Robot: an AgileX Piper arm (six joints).
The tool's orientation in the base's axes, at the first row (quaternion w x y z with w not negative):
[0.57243, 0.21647, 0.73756, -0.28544]
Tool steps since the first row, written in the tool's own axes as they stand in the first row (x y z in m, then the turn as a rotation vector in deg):
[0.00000, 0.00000, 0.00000, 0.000, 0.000, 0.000]
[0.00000, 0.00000, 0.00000, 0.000, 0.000, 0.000]
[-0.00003, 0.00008, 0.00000, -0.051, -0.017, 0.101]
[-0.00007, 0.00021, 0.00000, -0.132, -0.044, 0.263]
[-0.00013, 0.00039, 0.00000, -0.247, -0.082, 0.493]
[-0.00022, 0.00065, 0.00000, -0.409, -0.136, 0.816]
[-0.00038, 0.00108, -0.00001, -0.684, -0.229, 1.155]
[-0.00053, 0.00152, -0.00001, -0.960, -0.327, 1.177]
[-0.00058, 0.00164, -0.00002, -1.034, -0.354, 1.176]
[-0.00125, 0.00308, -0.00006, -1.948, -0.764, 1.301]
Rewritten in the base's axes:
[0.00000, 0.00000, 0.00000, 0.000, 0.000, 0.000]
[0.00000, 0.00000, 0.00000, 0.000, 0.000, 0.000]
[0.00006, 0.00006, 0.00002, 0.075, -0.080, 0.034]
[0.00015, 0.00016, 0.00003, 0.194, -0.208, 0.088]
[0.00028, 0.00029, 0.00006, 0.364, -0.389, 0.164]
[0.00048, 0.00048, 0.00010, 0.603, -0.644, 0.271]
[0.00079, 0.00081, 0.00018, 0.856, -0.938, 0.492]
[0.00111, 0.00114, 0.00025, 0.878, -1.023, 0.772]
[0.00119, 0.00124, 0.00028, 0.878, -1.042, 0.849]
[0.00226, 0.00234, 0.00069, 0.933, -1.424, 1.782]

